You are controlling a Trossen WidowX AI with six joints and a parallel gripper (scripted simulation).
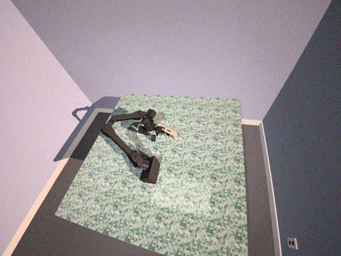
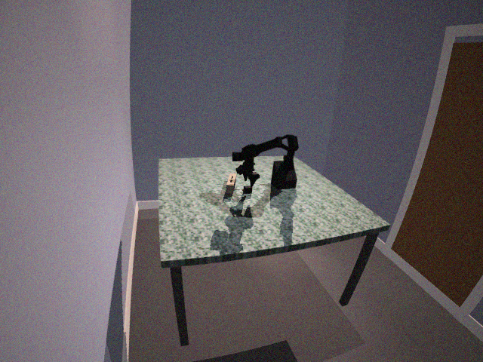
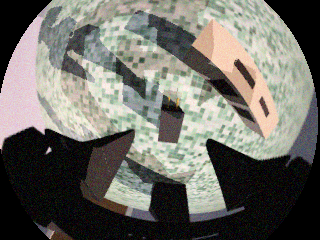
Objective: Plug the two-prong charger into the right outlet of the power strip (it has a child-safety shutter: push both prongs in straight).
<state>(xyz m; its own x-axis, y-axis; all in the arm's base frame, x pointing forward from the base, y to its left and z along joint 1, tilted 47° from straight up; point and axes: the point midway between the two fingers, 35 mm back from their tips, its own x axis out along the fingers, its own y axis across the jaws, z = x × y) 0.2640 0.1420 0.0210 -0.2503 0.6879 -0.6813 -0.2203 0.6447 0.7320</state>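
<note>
Right now the two-prong charger is 20 mm ahead of my gripper tip, 10 mm to the left of it and 40 mm below it.
</note>
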